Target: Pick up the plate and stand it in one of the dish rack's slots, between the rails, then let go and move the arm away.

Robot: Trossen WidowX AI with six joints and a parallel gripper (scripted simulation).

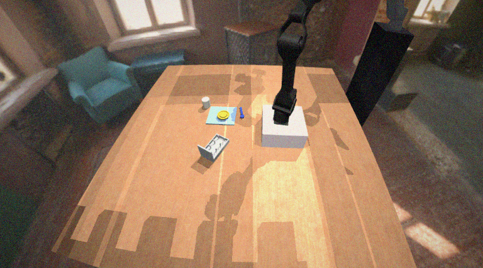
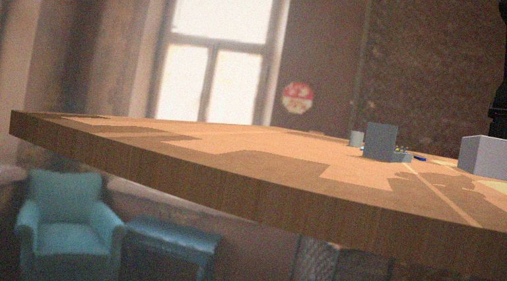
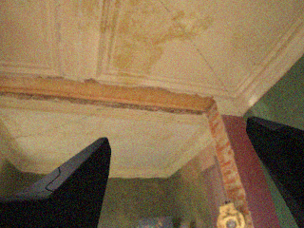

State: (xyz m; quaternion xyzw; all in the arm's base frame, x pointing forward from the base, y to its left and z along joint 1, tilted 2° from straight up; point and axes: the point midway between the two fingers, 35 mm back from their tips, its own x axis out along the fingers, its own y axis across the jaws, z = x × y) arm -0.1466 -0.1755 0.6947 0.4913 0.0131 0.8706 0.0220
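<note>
Now: gripper tip 460 mm short of the yellow plate, 150 mm to the right of it and 790 mm above it. The rest, counted from my gripper tip: dish rack (450 mm ahead, 350 mm to the left, 780 mm below); then cup (590 mm ahead, 70 mm to the left, 780 mm below).
</note>
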